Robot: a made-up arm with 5 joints.
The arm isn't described. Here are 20 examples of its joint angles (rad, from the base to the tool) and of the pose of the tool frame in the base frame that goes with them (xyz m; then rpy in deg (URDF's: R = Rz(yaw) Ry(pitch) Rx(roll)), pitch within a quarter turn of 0, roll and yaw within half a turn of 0).
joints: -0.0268 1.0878 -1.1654 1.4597 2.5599
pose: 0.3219 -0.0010 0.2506 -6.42 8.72 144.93
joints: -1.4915 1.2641 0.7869 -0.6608 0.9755
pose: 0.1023 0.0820 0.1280 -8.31 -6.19 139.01
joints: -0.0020 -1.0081 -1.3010 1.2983 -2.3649
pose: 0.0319 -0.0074 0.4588 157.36 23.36 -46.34
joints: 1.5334 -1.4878 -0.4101 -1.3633 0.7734
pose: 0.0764 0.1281 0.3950 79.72 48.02 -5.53
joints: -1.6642 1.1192 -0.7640 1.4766 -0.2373
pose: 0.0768 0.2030 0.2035 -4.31 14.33 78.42
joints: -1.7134 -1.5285 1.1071 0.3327 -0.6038
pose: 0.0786 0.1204 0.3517 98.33 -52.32 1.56
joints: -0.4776 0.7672 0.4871 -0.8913 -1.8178
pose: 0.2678 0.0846 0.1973 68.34 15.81 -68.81
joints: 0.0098 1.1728 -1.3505 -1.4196 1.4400
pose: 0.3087 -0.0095 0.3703 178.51 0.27 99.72
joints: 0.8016 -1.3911 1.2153 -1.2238 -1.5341
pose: 0.1423 -0.0660 0.3892 170.19 0.12 -135.25
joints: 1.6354 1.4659 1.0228 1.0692 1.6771
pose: 0.0824 0.0186 0.2218 113.89 -3.02 -5.04
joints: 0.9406 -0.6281 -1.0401 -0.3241 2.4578
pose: 0.0670 0.0170 0.5081 163.31 -17.71 -9.31
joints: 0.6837 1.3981 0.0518 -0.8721 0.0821
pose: 0.2265 -0.1218 0.1342 -2.93 -56.85 -35.67
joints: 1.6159 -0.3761 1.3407 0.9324 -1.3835
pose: 0.0778 -0.0759 0.2132 -18.52 2.54 -175.06
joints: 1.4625 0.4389 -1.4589 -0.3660 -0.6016
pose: 0.0978 -0.1528 0.4878 173.54 -8.41 133.94
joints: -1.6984 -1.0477 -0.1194 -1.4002 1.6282
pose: 0.0990 -0.0244 0.4625 122.91 -0.42 -172.96
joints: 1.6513 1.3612 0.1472 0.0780 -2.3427
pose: 0.0709 -0.1271 0.1098 -0.61 -0.65 128.38
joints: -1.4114 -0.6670 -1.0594 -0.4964 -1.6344
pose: 0.0883 -0.0474 0.4991 -142.82 -3.90 -4.01
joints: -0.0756 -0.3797 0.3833 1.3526 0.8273
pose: 0.2384 0.0040 0.3006 -8.70 -8.72 49.61
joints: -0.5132 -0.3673 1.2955 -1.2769 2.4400
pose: 0.2258 0.0690 0.2908 -118.07 43.43 99.27
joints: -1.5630 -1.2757 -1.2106 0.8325 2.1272
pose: 0.0949 -0.1177 0.4369 175.84 -2.31 150.55
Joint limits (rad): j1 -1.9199..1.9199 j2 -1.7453..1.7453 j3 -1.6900..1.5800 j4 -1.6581..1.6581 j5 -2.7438..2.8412
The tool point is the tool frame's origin. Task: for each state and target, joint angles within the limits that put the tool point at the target. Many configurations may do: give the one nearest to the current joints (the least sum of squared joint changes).
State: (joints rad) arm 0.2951 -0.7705 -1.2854 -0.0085 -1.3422
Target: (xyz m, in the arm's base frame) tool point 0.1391 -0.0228 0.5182
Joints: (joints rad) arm 0.2914 -0.3294 -1.1012 0.0293 -1.3422
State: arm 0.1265 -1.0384 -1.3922 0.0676 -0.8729
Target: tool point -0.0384 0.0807 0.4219
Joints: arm 0.6150 -0.9400 -1.6410 0.0192 -0.8729
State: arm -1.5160 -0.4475 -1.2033 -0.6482 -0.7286
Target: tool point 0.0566 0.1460 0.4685
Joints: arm -1.8348 0.0298 -0.5704 -1.0665 -0.7286
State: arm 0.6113 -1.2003 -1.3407 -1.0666 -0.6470
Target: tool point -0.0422 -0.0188 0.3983
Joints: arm -0.0875 -0.9453 -1.2786 -1.2760 -0.6470
